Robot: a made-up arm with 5 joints. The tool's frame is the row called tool. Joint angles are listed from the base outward. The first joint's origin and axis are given. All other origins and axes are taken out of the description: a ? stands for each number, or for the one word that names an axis. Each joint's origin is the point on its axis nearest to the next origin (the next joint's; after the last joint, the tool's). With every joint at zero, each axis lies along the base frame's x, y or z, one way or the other. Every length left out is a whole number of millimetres.
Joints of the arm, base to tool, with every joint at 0 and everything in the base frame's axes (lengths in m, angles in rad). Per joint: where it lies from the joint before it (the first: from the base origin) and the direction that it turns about. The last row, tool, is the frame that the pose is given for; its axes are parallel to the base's.
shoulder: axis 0 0 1 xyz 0.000 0.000 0.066
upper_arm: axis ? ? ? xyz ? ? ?
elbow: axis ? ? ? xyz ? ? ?
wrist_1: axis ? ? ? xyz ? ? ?
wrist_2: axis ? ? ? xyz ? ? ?
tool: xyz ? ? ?
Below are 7 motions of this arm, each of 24 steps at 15 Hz.
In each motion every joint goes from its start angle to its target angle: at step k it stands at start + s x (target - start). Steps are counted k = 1, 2, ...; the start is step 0. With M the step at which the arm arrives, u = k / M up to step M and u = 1 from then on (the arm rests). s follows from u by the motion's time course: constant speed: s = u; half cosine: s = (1 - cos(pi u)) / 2; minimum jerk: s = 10 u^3 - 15 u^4 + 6 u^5.
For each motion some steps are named. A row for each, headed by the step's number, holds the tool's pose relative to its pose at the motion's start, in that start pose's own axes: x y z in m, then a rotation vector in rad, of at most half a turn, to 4 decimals.
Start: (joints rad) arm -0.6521 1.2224 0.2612 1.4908 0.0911
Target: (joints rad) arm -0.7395 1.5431 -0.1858 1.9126 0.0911
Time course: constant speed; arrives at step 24
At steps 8, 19, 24:
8: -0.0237 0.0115 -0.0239 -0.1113 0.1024 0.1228
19: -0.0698 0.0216 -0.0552 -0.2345 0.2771 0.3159
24: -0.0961 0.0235 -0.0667 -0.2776 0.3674 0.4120

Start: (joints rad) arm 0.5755 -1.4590 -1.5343 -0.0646 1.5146
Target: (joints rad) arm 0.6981 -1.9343 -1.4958 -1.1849 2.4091
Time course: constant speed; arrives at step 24
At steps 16, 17, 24:
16: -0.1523 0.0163 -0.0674 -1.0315 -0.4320 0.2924
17: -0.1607 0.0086 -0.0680 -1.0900 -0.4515 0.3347
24: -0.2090 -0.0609 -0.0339 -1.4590 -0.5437 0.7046

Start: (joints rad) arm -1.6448 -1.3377 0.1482 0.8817 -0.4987
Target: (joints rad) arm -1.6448 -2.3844 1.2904 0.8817 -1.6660
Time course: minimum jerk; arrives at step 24
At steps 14, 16, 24:
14: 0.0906 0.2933 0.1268 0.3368 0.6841 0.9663
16: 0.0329 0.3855 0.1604 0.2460 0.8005 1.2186
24: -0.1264 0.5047 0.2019 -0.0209 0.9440 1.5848

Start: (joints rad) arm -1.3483 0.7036 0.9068 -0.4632 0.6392
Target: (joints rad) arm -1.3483 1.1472 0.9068 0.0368 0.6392
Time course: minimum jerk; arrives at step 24
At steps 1, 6, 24:
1: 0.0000 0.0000 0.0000 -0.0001 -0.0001 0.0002
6: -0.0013 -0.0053 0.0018 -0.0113 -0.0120 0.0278
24: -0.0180 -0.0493 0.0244 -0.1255 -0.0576 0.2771

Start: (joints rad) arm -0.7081 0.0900 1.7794 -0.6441 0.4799
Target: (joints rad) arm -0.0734 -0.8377 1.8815 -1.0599 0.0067
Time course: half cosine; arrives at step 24
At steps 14, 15, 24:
14: 0.1047 0.0613 -0.0285 -0.3754 0.0293 0.3502
15: 0.1126 0.0708 -0.0328 -0.4220 0.0330 0.3781
24: 0.1439 0.1226 -0.0633 -0.6727 0.0513 0.4960

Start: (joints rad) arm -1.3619 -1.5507 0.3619 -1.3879 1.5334
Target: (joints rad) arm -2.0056 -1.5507 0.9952 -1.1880 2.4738
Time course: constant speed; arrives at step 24
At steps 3, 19, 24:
3: -0.0289 0.0146 -0.0086 0.0235 -0.1172 -0.0019
19: -0.1320 0.0944 -0.1179 0.1418 -0.7395 -0.0595
24: -0.1412 0.1222 -0.1683 0.1736 -0.9327 -0.0941

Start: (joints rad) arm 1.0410 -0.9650 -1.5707 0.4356 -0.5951
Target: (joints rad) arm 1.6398 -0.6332 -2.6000 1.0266 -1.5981
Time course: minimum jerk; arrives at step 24
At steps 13, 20, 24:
13: 0.0031 0.2136 0.1608 -0.3248 0.1447 0.3126
20: -0.0371 0.3222 0.2597 -0.5316 0.1752 0.3006
24: -0.0402 0.3288 0.2690 -0.5460 0.1772 0.2899

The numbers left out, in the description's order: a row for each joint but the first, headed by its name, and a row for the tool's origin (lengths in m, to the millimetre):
upper_arm: axis -1 0 0, xyz 0.023 0.154 0.000
elbow: axis 0 1 0, xyz 0.000 -0.088 -0.072
wrist_1: axis 0 0 1, xyz -0.063 0.000 -0.361
wrist_2: axis 0 -1 0, xyz 0.253 0.080 0.000
tool: xyz -0.050 0.000 0.325

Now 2 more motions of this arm.
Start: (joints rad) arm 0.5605 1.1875 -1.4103 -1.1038 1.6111
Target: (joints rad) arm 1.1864 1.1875 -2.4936 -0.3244 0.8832
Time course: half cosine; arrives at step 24
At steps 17, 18, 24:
17: 0.3460 0.2172 -0.0872 0.7123 -0.2952 -0.9187
18: 0.3683 0.2135 -0.0905 0.7469 -0.3419 -0.9465
24: 0.4302 0.1935 -0.0975 0.8297 -0.4953 -1.0102

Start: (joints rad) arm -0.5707 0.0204 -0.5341 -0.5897 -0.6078
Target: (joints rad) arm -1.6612 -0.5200 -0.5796 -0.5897 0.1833
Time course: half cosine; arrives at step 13
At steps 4, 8, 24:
4: -0.0417 -0.0713 -0.0151 0.1246 -0.1972 -0.2308
8: -0.1318 -0.1282 -0.0812 0.2864 -0.6772 -0.7719
24: -0.1432 -0.1122 -0.1322 0.3053 -1.0397 -1.1836

